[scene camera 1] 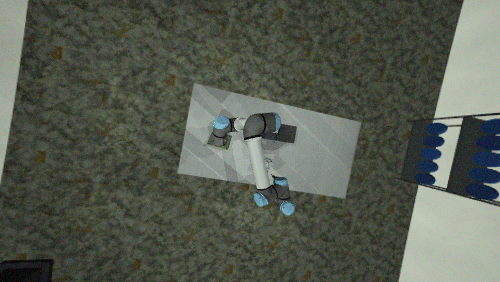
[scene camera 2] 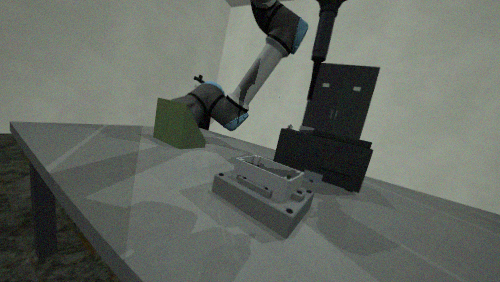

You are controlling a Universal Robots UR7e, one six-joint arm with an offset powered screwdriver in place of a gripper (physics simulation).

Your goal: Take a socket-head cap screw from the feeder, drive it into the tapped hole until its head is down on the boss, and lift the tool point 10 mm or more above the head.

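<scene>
The dark screwdriver (scene camera 2: 311, 97) points down, its thin tip in the air in front of a dark cabinet, clearly above the open-topped grey housing (scene camera 2: 270, 172). No screw can be made out on the tip, and the bit is too small and dark to judge. In the scene camera 1 view the arm's wrist hides the tool. The housing sits on a grey fixture block (scene camera 2: 245, 198). A small dark spot (scene camera 2: 289, 177) shows at its near right inner corner; I cannot tell whether it is a screw head or a hole. The dark feeder box (scene camera 2: 320, 157) (scene camera 1: 287, 134) stands behind the housing.
The arm's base is on the table (scene camera 1: 325, 150) (scene camera 2: 175, 225) near a green wedge-shaped block (scene camera 2: 175, 125). A tall dark cabinet (scene camera 2: 342, 100) stands behind the feeder. A dark frame with blue discs (scene camera 1: 430, 153) is right of the table in the scene camera 1 view.
</scene>
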